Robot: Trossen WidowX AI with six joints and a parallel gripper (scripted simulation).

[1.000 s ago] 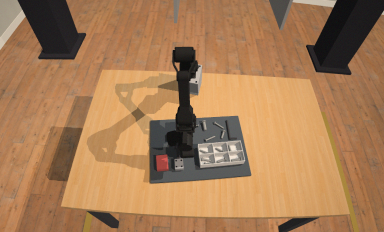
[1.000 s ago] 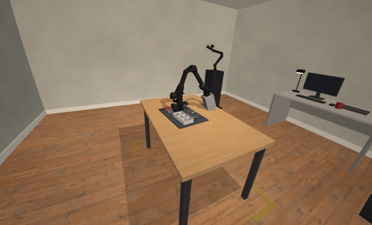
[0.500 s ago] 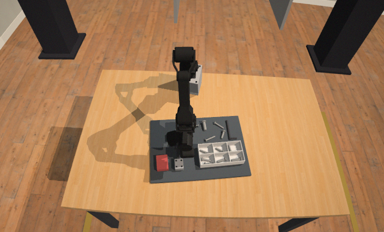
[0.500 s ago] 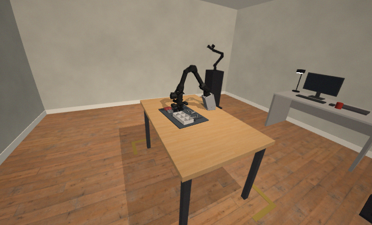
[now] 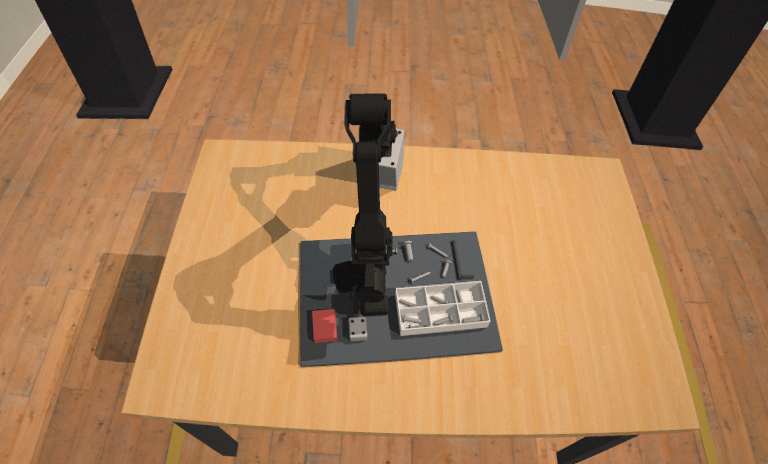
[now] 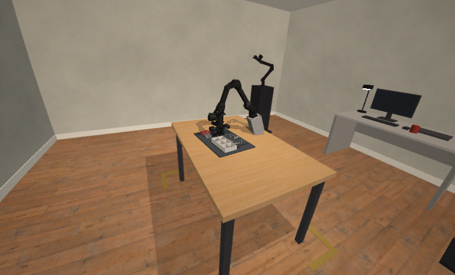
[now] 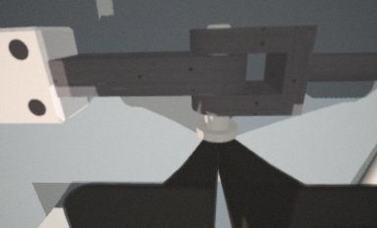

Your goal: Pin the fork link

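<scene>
The dark eye plate bar is 40 mm to the right of my hand, 30 mm below it and 20 mm ahead of it. The rest, counted from my hand: pale pin 30 mm to the right, 30 mm below; then light grey block 100 mm ahead, 30 mm to the right, 20 mm below; then red block 110 mm to the right, 90 mm ahead, 30 mm below.
</scene>
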